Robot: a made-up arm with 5 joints.
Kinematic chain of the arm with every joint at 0, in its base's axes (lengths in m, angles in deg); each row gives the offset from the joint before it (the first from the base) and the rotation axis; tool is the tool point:
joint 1: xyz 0 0 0.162 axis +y
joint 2: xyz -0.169 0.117 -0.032 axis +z
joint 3: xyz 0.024 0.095 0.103 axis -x
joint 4: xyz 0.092 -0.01 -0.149 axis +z
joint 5: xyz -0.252 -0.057 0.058 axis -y
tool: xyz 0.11 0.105 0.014
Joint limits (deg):
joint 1: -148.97..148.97
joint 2: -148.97..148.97
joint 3: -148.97..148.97
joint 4: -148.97..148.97
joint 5: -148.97..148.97
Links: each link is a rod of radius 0.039 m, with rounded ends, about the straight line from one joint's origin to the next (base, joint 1, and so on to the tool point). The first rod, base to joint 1, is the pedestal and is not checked.
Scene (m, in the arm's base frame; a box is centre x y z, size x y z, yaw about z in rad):
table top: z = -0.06
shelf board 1: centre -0.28 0.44 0 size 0.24 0.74 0.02 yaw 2.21
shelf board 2: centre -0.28 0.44 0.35 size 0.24 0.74 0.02 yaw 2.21
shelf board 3: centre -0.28 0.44 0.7 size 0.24 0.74 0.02 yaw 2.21
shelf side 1: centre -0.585 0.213 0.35 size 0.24 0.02 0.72 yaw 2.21
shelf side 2: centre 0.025 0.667 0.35 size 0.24 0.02 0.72 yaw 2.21
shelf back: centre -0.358 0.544 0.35 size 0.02 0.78 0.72 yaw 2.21
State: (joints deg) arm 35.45 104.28 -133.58 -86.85 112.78
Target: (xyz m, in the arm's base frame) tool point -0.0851 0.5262 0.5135
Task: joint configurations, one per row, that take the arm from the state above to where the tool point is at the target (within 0.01 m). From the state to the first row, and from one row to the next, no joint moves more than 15 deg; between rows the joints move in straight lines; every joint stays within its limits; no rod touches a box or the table.
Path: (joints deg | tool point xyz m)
1: 36.10 103.37 -130.97 -100.93 120.25 | 0.0711 0.3568 0.4758
2: 36.74 102.45 -128.35 -115.02 127.72 | 0.0348 0.4226 0.4976
3: 37.39 101.54 -125.74 -129.10 135.19 | -0.0182 0.4805 0.5108
4: 38.03 100.63 -123.12 -143.18 142.67 | -0.0851 0.5262 0.5135

